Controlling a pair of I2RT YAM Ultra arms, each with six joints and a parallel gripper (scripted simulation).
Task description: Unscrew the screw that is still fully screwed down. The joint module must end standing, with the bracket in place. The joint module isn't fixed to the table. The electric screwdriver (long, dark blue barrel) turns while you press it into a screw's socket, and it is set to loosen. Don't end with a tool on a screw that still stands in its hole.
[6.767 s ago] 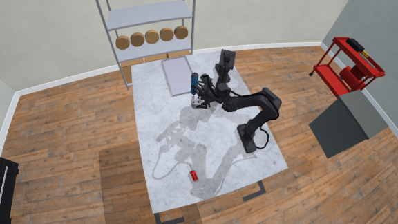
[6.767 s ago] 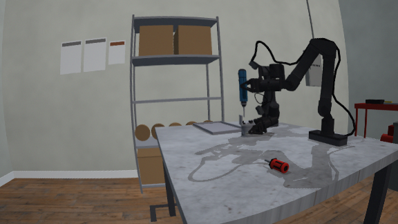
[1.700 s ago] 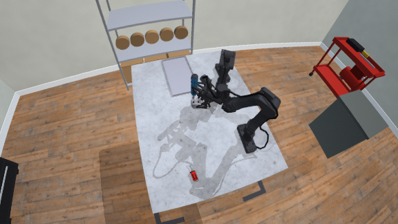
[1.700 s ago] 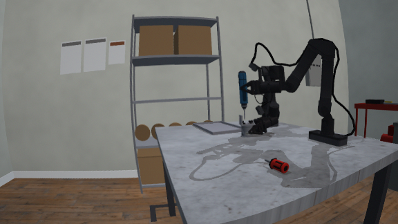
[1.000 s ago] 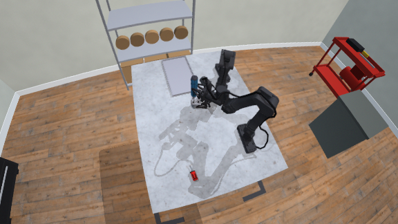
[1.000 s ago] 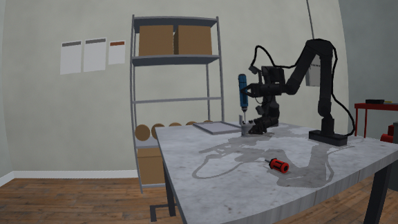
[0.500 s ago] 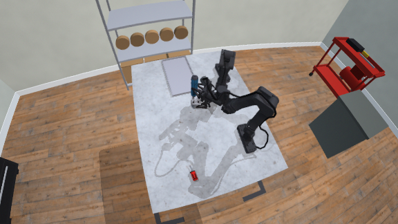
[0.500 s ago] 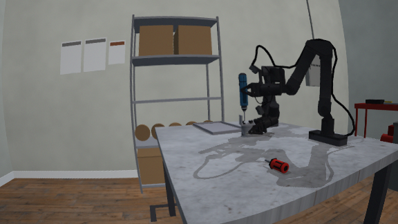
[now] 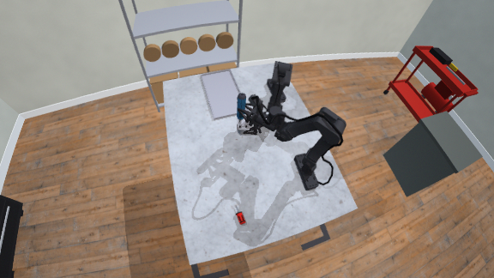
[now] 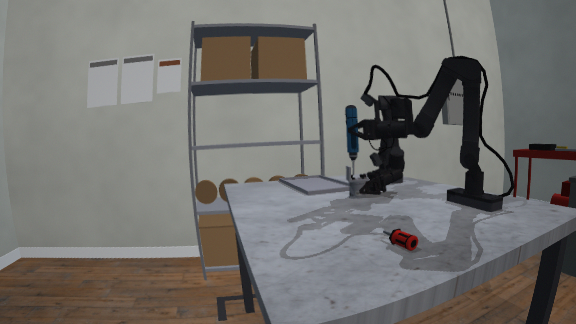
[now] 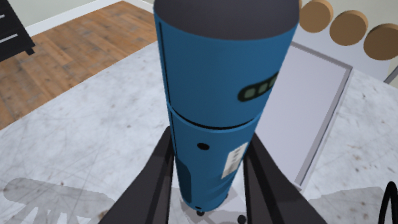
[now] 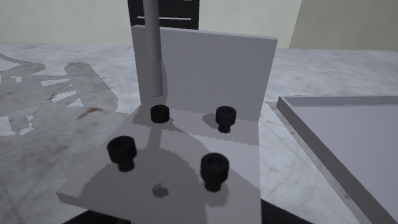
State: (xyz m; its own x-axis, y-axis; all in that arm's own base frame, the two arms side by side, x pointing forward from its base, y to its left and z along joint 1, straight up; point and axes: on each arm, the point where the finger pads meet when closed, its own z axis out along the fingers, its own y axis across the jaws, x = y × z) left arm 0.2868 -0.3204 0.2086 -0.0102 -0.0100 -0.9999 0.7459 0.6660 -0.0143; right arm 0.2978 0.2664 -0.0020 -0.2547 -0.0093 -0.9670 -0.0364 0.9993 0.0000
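My right hand is right at the joint module. From my right hand the other things lie so: screw (20 mm ahead, 10 mm to the left, 40 mm above); grey bracket (50 mm above); bit (20 mm ahead, 10 mm to the left, 80 mm above).
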